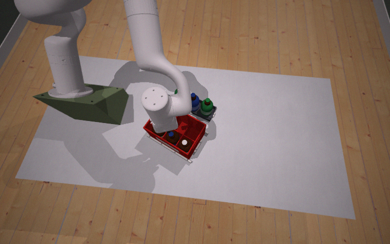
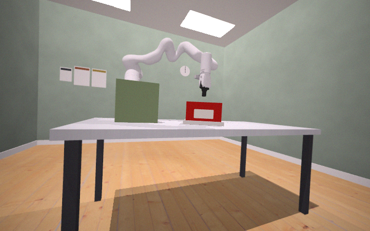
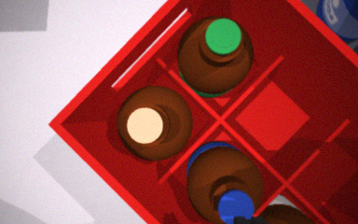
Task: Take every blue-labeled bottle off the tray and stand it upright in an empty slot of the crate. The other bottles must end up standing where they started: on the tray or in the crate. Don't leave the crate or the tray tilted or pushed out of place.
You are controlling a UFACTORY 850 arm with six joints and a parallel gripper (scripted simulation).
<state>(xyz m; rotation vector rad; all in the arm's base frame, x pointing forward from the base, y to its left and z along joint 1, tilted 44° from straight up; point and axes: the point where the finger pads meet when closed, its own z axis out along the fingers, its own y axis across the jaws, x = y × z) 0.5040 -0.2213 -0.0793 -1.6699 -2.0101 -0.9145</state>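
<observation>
Right now my hand is 120 mm short of the blue-labeled bottle, 230 mm to the right of it and 160 mm above it. Also, from my hand: red crate 20 mm ahead, 40 mm to the left, 160 mm below; then green bottle 40 mm ahead, 270 mm to the left, 160 mm below; then dark tray 120 mm ahead, 230 mm to the left, 230 mm below.
</observation>
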